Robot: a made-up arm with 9 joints. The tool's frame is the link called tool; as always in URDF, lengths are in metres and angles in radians.
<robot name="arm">
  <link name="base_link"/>
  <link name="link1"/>
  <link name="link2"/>
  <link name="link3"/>
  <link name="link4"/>
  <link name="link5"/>
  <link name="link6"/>
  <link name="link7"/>
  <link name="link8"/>
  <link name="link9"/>
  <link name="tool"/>
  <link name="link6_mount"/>
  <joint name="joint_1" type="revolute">
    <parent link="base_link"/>
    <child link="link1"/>
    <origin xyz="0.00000 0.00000 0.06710"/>
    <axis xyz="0 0 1"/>
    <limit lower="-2.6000" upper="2.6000" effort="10" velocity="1.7"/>
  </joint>
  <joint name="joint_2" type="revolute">
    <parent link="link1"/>
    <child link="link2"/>
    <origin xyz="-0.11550 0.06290 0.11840"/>
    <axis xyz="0 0 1"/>
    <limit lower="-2.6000" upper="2.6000" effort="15" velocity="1"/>
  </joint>
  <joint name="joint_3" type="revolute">
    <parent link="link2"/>
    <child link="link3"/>
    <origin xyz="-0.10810 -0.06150 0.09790" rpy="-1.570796 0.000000 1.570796"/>
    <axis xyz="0 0 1"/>
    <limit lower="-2.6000" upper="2.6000" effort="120" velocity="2.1"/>
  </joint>
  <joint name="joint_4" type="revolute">
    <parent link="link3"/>
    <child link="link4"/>
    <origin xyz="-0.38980 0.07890 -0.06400" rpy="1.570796 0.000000 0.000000"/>
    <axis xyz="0 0 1"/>
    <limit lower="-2.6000" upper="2.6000" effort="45" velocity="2.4"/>
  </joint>
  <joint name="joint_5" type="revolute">
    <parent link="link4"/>
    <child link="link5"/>
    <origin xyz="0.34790 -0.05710 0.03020" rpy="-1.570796 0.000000 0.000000"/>
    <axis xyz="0 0 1"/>
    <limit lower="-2.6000" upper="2.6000" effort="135" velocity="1.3"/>
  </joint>
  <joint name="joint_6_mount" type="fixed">
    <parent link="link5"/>
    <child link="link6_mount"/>
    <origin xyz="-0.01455 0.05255 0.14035"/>
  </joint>
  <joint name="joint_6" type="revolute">
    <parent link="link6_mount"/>
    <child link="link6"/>
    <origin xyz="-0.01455 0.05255 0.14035" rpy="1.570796 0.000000 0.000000"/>
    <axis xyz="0 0 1"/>
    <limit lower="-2.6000" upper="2.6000" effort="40" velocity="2.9"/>
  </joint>
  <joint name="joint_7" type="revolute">
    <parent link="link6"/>
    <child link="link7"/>
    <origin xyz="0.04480 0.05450 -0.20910"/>
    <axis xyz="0 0 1"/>
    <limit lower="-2.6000" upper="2.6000" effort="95" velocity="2.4"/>
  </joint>
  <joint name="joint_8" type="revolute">
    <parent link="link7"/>
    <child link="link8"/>
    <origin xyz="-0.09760 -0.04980 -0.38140" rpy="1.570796 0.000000 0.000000"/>
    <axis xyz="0 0 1"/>
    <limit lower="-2.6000" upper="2.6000" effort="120" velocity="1.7"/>
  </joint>
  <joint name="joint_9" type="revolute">
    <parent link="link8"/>
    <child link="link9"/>
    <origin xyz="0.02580 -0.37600 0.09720" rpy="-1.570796 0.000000 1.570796"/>
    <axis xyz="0 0 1"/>
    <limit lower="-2.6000" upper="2.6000" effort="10" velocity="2"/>
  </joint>
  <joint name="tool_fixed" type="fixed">
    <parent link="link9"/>
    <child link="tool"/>
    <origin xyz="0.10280 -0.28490 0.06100" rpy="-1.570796 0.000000 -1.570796"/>
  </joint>
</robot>
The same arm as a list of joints. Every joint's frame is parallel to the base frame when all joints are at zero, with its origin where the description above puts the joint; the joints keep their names.
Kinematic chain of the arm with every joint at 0, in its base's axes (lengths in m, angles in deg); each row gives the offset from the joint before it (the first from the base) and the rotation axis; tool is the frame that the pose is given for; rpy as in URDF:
joint_1: xyz 0.0000 0.0000 0.0671 axis +z
joint_2: xyz -0.1155 0.0629 0.1184 axis +z
joint_3: xyz -0.1081 -0.0615 0.0979 axis -x
joint_4: xyz 0.0640 -0.3898 -0.0789 axis +z
joint_5: xyz 0.0571 0.3479 0.0302 axis -x
joint_6: xyz -0.2807 -0.0291 -0.1051 axis +z
joint_7: xyz -0.0545 0.0448 -0.2091 axis +z
joint_8: xyz 0.0498 -0.0976 -0.3814 axis +x
joint_9: xyz 0.0972 0.0258 -0.3760 axis -y
tool: xyz 0.2849 -0.0610 0.1028 rpy 0.00 0.00 0.00
Joint limits (deg, base to tool): -148.97..148.97 -148.97..148.97 -148.97..148.97 -148.97..148.97 -148.97..148.97 -148.97..148.97 -148.97..148.97 -148.97..148.97 -148.97..148.97

